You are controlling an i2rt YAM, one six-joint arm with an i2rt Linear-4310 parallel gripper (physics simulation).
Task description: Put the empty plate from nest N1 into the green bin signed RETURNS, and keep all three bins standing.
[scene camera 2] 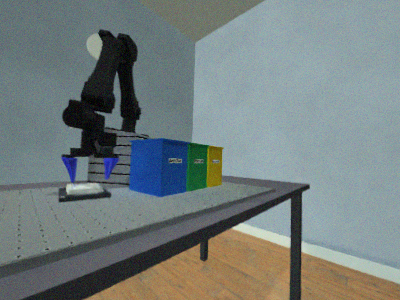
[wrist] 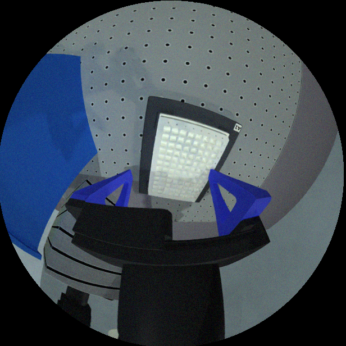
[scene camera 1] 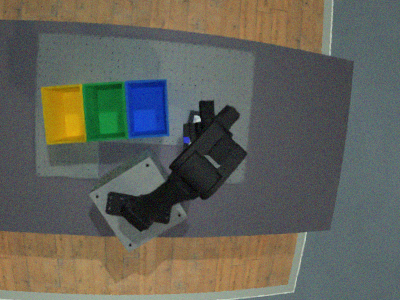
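Where they show: gripper, fingertip midpoint: point(scene camera 2: 90, 180); arm's base at its link origin: point(scene camera 2: 127, 133) point(scene camera 1: 139, 207).
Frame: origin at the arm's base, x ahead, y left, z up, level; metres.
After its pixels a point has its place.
Note:
The white plate point(scene camera 1: 196, 119) @(x 0.300, y -0.161, z -0.219 m) point(scene camera 2: 85, 189) @(x 0.312, y -0.195, z -0.210 m) point(wrist: 187, 157), with a grid of small wells, lies flat in a dark nest point(scene camera 2: 65, 197) @(x 0.331, y -0.240, z -0.224 m) point(wrist: 146, 145) with a small label at one corner. In scene camera 1 the arm hides most of both. My gripper point(scene camera 2: 90, 180) @(x 0.254, y -0.176, z -0.193 m) point(wrist: 170, 173) is open and empty, pointing down, with its blue fingertips low, close above the plate and spread wider than its near end. The green bin point(scene camera 1: 104, 107) @(x 0.278, y 0.192, z -0.232 m) point(scene camera 2: 198, 167) @(x 0.352, y 0.175, z -0.148 m) stands upright and empty between the other two bins; its sign is too blurred to read.
The blue bin point(scene camera 1: 146, 107) @(x 0.307, y 0.036, z -0.232 m) point(scene camera 2: 159, 167) @(x 0.390, y -0.012, z -0.145 m) point(wrist: 40, 125) stands upright beside the nest, left of the gripper in the wrist view. The yellow bin point(scene camera 1: 66, 112) @(x 0.233, y 0.333, z -0.232 m) point(scene camera 2: 215, 167) @(x 0.320, y 0.303, z -0.150 m) stands upright at the far end of the row. The arm's grey base block point(scene camera 1: 112, 187) @(x 0.047, y 0.090, z -0.012 m) stands near the bins.

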